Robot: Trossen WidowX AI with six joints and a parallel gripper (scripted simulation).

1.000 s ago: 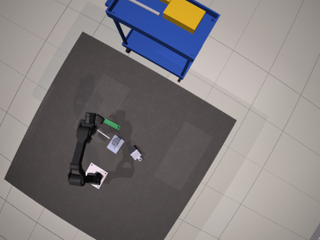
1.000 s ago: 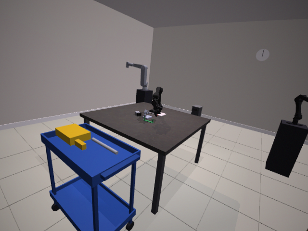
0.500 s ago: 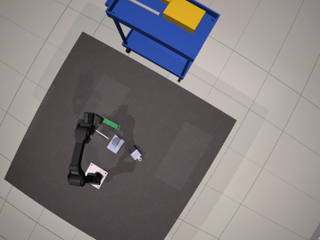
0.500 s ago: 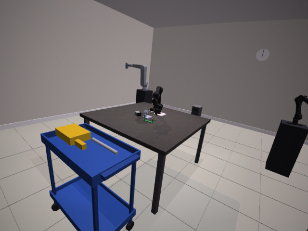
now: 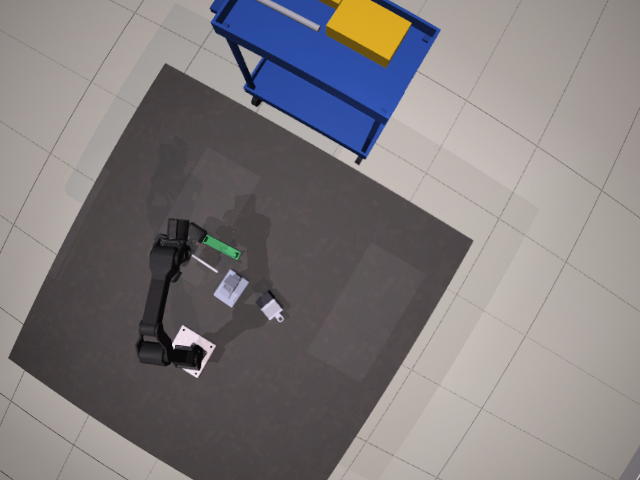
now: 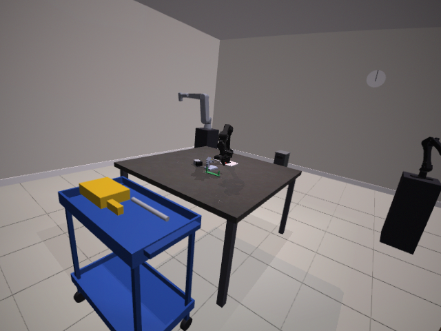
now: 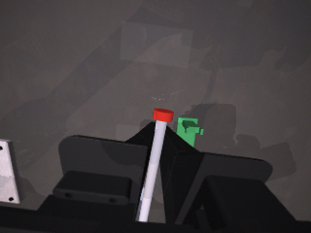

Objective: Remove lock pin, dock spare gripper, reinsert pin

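Right now the green flat bracket is 7 cm to the right of my gripper tip, 6 cm below it and 6 cm ahead of it. Also, from my gripper tip: spare gripper (34 cm to the right, 6 cm below, 1 cm behind); grey mount (18 cm to the right, 3 cm below, 2 cm behind).
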